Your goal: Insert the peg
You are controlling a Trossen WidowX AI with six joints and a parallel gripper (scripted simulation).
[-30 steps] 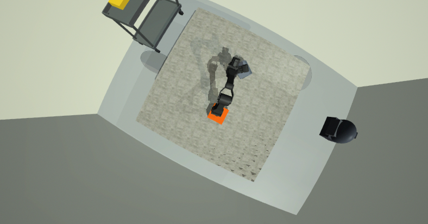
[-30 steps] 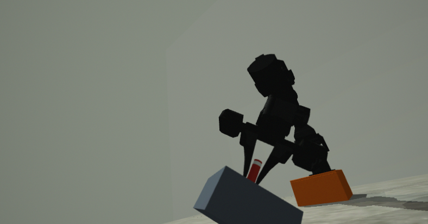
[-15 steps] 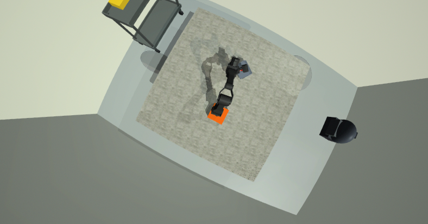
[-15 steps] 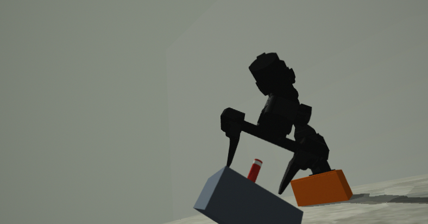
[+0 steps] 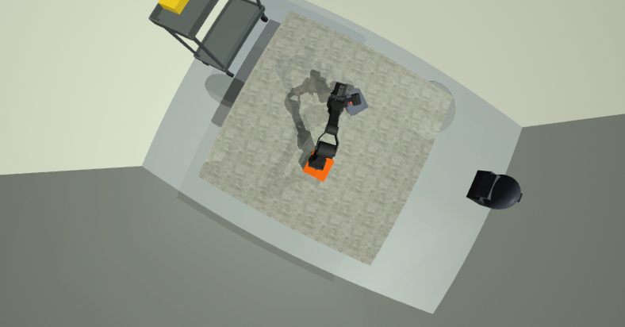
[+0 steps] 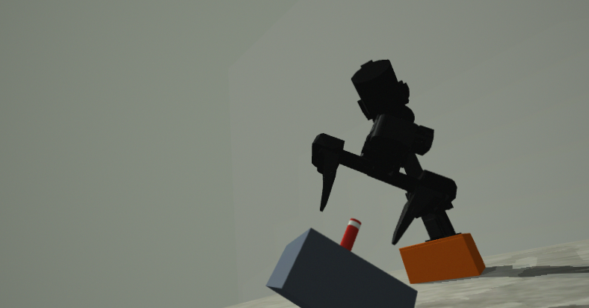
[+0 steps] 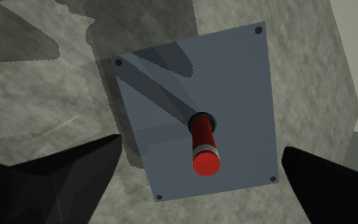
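The red round peg lies 10 mm ahead of my gripper tip, 10 mm to the right of it and 10 mm below it. From my gripper tip the other things lie so: sloped blue-grey panel (40 mm ahead, 30 mm to the right, 60 mm below).
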